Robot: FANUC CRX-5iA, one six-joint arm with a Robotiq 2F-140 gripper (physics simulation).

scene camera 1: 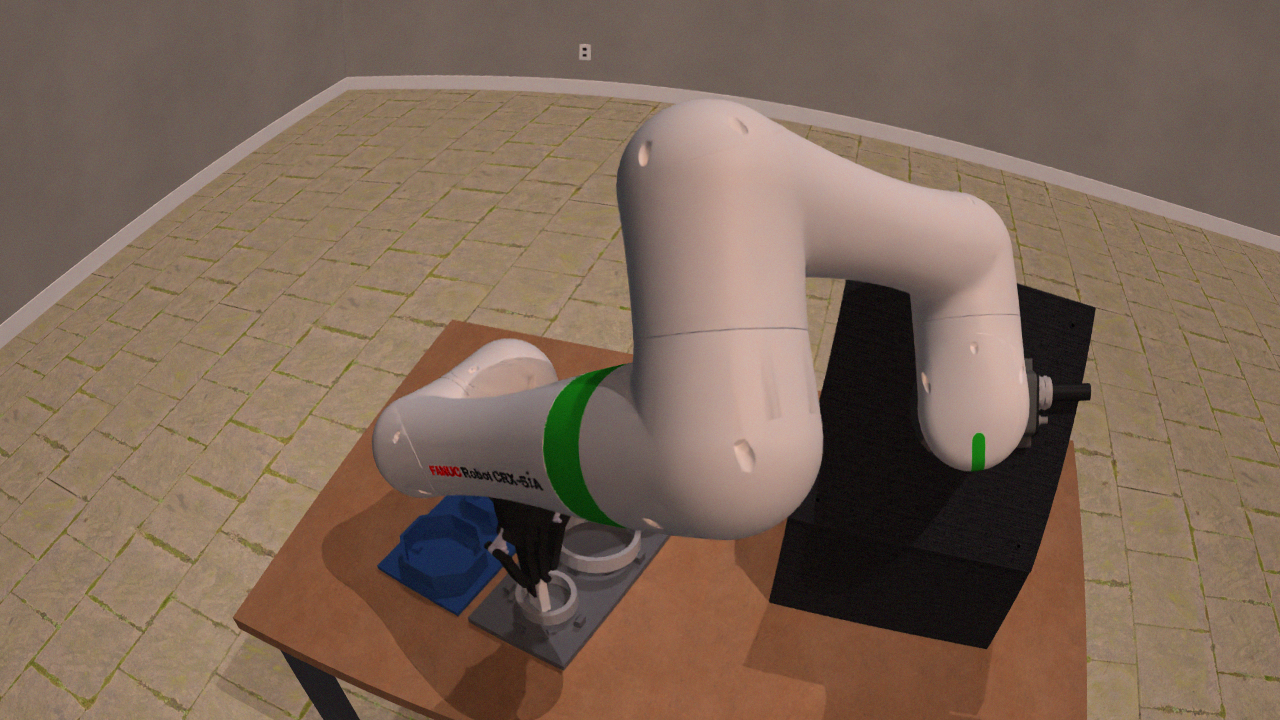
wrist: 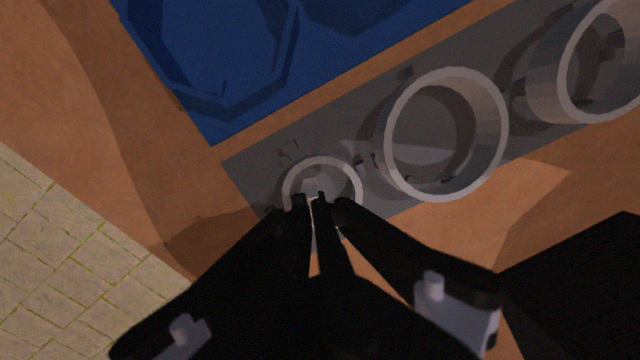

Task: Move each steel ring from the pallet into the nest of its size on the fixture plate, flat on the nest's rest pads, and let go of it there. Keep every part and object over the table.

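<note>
A small steel ring lies in the end nest of the grey fixture plate. A wider steel ring lies in the nest beside it. My gripper is shut with nothing between its fingers. Its tips stand in the opening of the small ring. The blue pallet lies to the left of the plate, and the pockets in view hold no ring. The arm hides the far end of the plate and of the pallet.
The brown table ends close to the plate at the front left, where floor shows in the wrist view. The robot's black base stands on the right. The arm's forearm hangs low over the pallet.
</note>
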